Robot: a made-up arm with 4 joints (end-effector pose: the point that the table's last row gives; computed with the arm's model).
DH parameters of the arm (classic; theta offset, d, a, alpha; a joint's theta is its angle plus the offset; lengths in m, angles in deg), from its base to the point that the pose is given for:
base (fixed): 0 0.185 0 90
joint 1: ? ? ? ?
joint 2: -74.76 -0.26 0.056 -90
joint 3: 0 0.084 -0.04 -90
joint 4: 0 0.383 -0.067 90
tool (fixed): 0 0.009 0 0
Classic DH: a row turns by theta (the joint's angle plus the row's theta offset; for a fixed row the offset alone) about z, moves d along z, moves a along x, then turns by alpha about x.
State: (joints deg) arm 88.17 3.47 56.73 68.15
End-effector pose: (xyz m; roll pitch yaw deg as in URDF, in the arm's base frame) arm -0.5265 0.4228 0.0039 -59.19 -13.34 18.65
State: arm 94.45 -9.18 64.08 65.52
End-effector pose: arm -0.5702 0.3738 -0.0407 -64.34 -6.05 22.01
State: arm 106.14 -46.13 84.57 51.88
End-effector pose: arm -0.6925 0.2223 -0.0380 -66.60 20.04 40.85
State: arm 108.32 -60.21 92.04 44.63
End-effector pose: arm -0.7212 0.1651 0.0140 -58.46 29.21 54.57
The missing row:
joint 1: 74.76 0 0.4032 0
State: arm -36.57 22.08 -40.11 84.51
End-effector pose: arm 0.6202 0.5771 0.5124 -121.26 79.13 -160.92
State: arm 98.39 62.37 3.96 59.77
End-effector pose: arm -0.4143 0.6375 0.0829 -173.22 -78.89 169.60
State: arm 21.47 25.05 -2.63 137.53
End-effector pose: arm -0.0714 0.6419 0.7348 118.59 87.83 116.79
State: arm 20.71 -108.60 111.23 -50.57
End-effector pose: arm -0.0104 0.0379 0.8562 105.37 -14.97 37.79
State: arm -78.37 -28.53 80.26 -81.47
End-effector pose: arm 0.5170 0.2668 0.4712 82.93 18.15 8.85
